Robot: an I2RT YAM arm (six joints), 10 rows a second.
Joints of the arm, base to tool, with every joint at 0 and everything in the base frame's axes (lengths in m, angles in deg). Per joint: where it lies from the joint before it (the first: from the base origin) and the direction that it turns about. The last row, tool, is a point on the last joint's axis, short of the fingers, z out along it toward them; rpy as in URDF.
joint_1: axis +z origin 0 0 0.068
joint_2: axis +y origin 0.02 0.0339 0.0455
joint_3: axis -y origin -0.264 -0.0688 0
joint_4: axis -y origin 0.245 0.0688 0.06
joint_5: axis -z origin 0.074 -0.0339 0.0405
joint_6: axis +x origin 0.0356 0 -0.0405
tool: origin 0 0 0 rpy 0 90 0
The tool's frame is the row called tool.
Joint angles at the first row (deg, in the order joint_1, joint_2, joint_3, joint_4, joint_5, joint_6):
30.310 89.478 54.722 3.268 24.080 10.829
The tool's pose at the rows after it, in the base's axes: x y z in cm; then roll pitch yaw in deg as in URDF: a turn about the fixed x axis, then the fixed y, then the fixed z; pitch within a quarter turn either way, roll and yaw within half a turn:
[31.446, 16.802, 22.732, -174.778, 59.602, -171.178]
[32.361, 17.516, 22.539, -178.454, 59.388, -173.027]
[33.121, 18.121, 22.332, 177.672, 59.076, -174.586]
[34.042, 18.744, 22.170, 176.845, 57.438, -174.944]
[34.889, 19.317, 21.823, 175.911, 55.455, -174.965]
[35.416, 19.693, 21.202, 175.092, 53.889, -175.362]
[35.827, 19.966, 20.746, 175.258, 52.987, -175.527]
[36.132, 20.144, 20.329, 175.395, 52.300, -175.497]
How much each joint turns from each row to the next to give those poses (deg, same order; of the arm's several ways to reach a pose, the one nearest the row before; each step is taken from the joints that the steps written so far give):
0.099 3.139 2.921 -1.660 -0.461 0.894
0.055 2.471 2.186 0.465 -2.047 0.884
-0.020 2.041 1.741 0.590 -2.555 0.689
0.029 2.531 3.164 -2.175 -0.869 0.773
-0.027 2.502 2.884 -2.149 -1.401 0.651
0.007 1.935 1.461 -0.944 -0.875 0.755
0.045 1.484 1.153 -0.653 0.082 0.470
-0.010 1.137 0.733 -0.312 -0.089 0.228

